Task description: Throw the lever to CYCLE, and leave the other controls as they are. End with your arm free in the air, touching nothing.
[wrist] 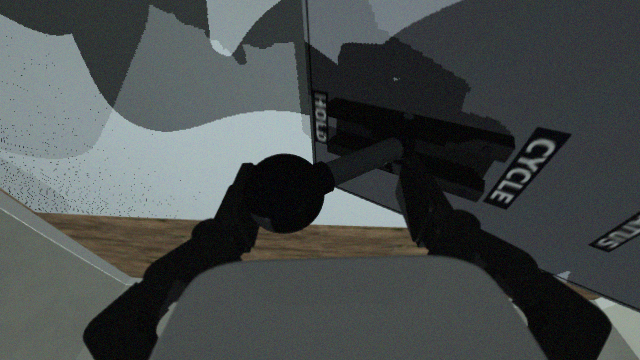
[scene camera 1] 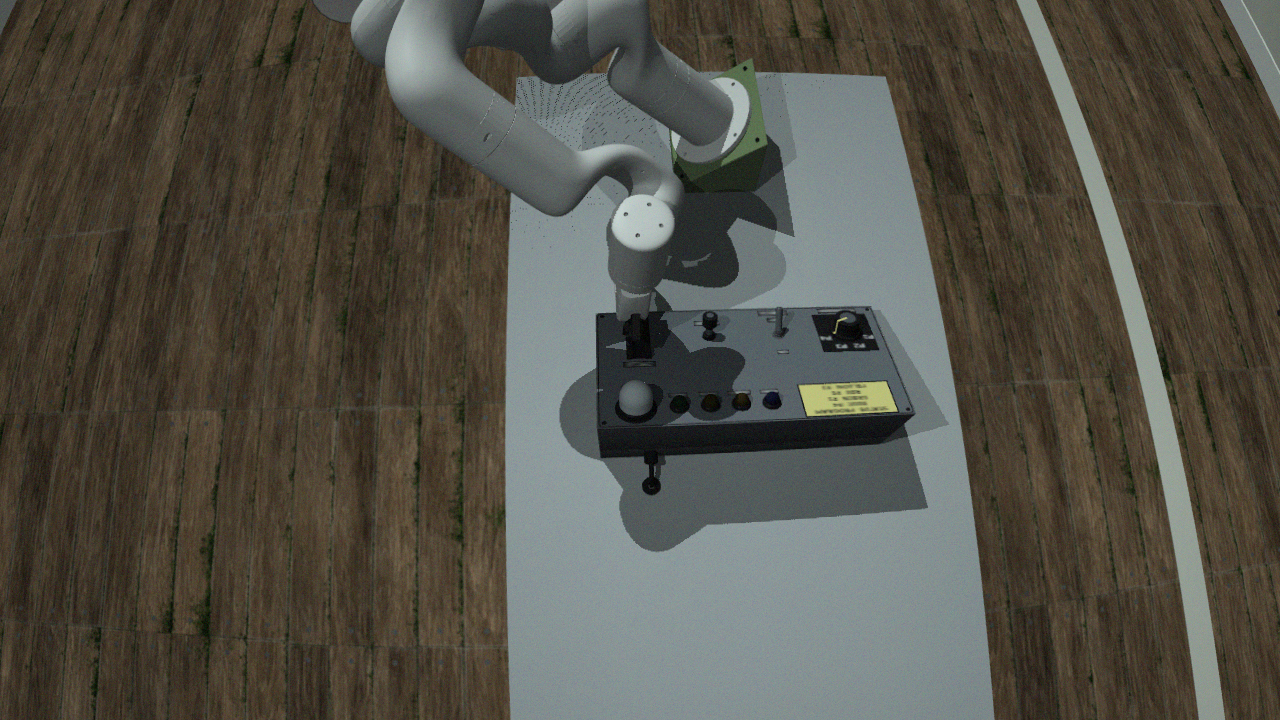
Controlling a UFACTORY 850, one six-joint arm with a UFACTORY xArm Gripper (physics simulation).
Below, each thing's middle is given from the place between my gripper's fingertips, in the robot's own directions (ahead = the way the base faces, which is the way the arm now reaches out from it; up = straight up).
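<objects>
The grey control box (scene camera 1: 745,388) is 11 cm ahead of my hand, 20 cm to the left of it and 2 cm below it. As for the rotary dial (scene camera 1: 845,327), I find it 37 cm to the left of my hand, 2 cm ahead of it and 1 cm below it. The black ball-knobbed lever (wrist: 284,193) is 1 cm above my hand and 1 cm to the left of it.
</objects>
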